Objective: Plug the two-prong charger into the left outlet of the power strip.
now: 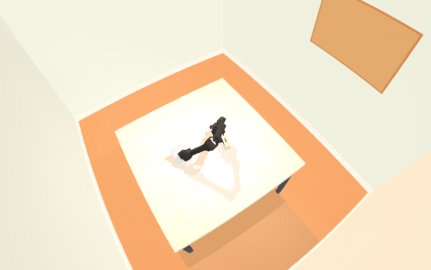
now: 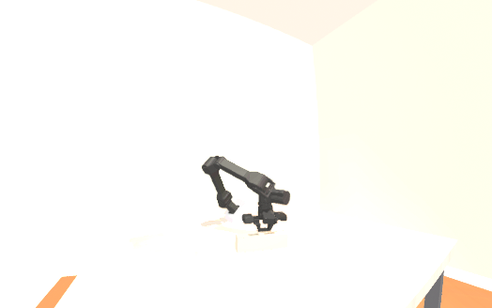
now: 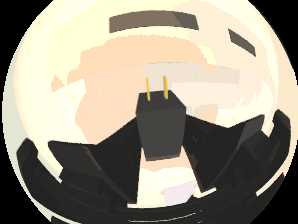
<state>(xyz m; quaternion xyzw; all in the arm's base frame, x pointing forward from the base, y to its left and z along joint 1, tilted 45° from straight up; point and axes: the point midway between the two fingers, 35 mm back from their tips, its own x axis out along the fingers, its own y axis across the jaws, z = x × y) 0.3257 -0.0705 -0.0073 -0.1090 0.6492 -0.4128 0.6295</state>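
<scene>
My gripper tip is now 10 mm short of the two-prong charger, 10 mm to the left of it and 10 mm below it.
</scene>
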